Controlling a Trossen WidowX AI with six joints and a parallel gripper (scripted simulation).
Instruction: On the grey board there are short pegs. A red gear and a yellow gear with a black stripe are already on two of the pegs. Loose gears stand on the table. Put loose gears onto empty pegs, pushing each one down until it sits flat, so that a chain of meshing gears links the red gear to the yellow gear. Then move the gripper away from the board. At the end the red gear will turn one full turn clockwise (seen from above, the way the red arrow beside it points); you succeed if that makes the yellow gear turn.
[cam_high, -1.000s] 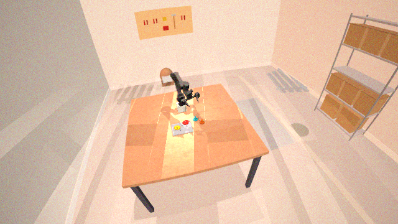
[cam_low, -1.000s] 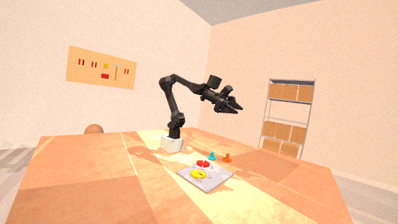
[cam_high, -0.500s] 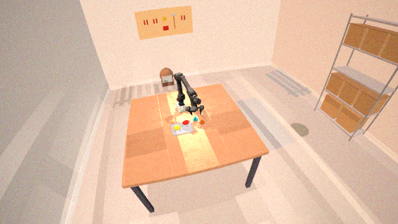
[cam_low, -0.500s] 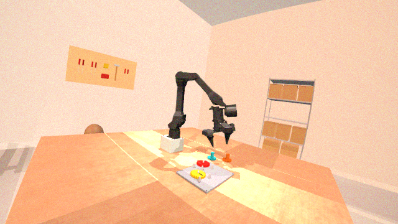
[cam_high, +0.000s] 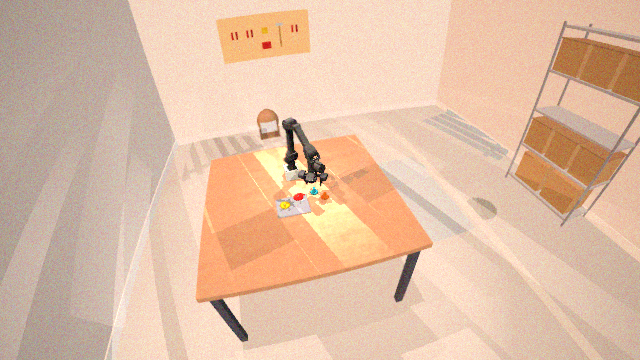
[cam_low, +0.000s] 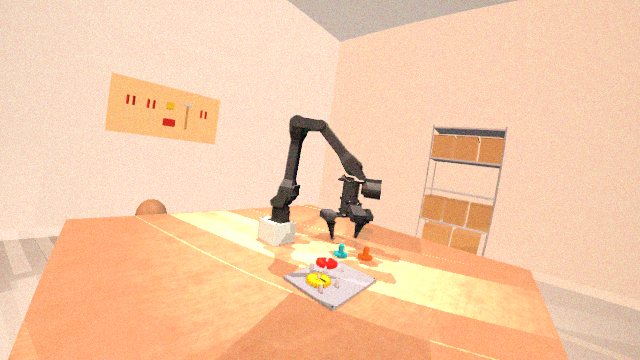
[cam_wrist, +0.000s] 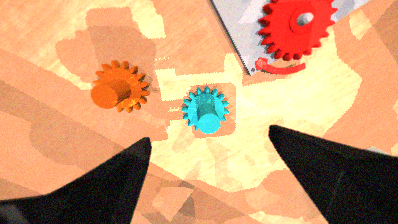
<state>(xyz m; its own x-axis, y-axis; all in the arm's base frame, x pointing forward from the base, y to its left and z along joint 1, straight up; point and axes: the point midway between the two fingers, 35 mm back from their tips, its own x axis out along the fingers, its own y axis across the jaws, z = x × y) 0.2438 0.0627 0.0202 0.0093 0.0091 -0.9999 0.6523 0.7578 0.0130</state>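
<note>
Right now my gripper tip is 120 mm to the left of the red gear and 50 mm above it. Round my gripper tip: orange gear: 80 mm ahead, 40 mm to the left, 50 mm below; then yellow gear: 30 mm ahead, 220 mm to the right, 50 mm below.
</note>
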